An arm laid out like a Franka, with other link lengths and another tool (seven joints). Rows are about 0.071 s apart.
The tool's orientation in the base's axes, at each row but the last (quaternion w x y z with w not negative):
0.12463 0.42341 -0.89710 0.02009
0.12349 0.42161 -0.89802 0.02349
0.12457 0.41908 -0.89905 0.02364
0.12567 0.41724 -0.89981 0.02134
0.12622 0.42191 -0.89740 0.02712
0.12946 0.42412 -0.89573 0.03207
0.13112 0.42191 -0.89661 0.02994
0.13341 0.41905 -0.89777 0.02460
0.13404 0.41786 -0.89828 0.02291
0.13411 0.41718 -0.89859 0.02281
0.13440 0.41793 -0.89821 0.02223
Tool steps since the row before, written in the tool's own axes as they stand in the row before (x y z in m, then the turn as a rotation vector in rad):
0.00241 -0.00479 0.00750 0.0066 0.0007 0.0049
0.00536 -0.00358 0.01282 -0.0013 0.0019 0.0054
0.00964 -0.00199 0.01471 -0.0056 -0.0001 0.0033
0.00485 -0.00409 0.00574 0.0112 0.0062 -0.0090
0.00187 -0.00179 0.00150 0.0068 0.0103 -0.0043
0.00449 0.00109 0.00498 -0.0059 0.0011 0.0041
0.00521 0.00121 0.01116 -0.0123 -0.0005 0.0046
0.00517 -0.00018 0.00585 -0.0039 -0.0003 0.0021
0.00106 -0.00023 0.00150 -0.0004 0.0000 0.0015
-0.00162 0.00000 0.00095 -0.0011 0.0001 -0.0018
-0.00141 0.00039 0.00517 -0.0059 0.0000 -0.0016
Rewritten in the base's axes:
0.00064 -0.00595 -0.00701 -0.0056 -0.0052 -0.0031
-0.00315 -0.00821 -0.01134 -0.0017 0.0014 -0.0054
-0.00745 -0.01066 -0.01201 0.0029 0.0036 -0.0046
-0.00111 -0.00710 -0.00464 -0.0098 -0.0030 0.0119
-0.00008 -0.00279 -0.00109 -0.0112 0.0022 0.0064
-0.00458 -0.00351 -0.00358 0.0019 0.0045 -0.0054
-0.00644 -0.00496 -0.00933 0.0069 0.0081 -0.0077
-0.00431 -0.00489 -0.00430 0.0022 0.0024 -0.0031
-0.00081 -0.00117 -0.00119 -0.0001 0.0001 -0.0015
0.00079 0.00106 -0.00134 0.0010 0.0012 0.0015
-0.00058 0.00052 -0.00532 0.0040 0.0046 0.0000

